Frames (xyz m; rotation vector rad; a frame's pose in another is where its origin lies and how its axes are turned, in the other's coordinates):
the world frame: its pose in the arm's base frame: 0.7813 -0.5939 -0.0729 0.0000 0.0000 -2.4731
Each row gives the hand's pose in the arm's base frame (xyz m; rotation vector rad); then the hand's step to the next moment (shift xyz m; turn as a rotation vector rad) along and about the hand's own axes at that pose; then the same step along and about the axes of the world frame.
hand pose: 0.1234 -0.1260 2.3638 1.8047 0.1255 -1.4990
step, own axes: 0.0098 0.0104 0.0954 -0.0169 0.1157 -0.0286
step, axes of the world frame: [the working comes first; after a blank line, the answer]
step, axes of the arm's base frame: -0.0676 -0.0687 -0.0044 0.0783 -0.0569 0.0716

0.0956 0.0121 -0.0044 -0.0262 0.0932 0.0716
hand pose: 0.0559 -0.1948 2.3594 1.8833 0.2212 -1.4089
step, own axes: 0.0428 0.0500 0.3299 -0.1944 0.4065 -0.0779
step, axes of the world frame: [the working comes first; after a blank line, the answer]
step, axes of the arm's base frame: -0.2033 -0.2636 -0.0483 0.2074 -0.1754 0.3679

0.3229 0.0809 -0.0483 -0.0541 0.2662 0.3679
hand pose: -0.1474 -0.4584 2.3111 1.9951 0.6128 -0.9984
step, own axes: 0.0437 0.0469 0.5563 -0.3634 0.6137 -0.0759
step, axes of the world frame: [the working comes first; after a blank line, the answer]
step, axes of the arm's base frame: -0.1807 -0.4833 -0.2176 0.2554 -0.3038 0.5975

0.4414 0.2673 -0.2176 -0.0121 0.3967 0.5975
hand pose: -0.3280 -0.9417 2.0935 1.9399 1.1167 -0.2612
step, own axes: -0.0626 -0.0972 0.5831 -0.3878 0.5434 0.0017
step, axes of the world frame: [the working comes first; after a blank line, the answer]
step, axes of the arm's base frame: 0.0168 -0.4596 -0.3767 0.2033 -0.3614 0.5232

0.2717 0.3710 -0.3767 0.0645 0.4096 0.5232
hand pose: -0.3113 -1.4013 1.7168 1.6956 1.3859 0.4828
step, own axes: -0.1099 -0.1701 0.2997 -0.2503 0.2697 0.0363
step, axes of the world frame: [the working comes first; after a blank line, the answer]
step, axes of the arm's base frame: 0.0903 -0.2141 -0.2772 0.1098 -0.2463 0.2530

0.0618 0.2240 -0.2772 0.0665 0.2613 0.2530
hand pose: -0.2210 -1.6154 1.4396 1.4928 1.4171 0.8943
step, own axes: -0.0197 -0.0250 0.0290 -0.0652 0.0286 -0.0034
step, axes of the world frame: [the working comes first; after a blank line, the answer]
step, axes of the arm's base frame: 0.0157 -0.0234 -0.0326 0.0013 -0.0637 0.0319

0.0022 0.0281 -0.0326 0.0385 0.0508 0.0319
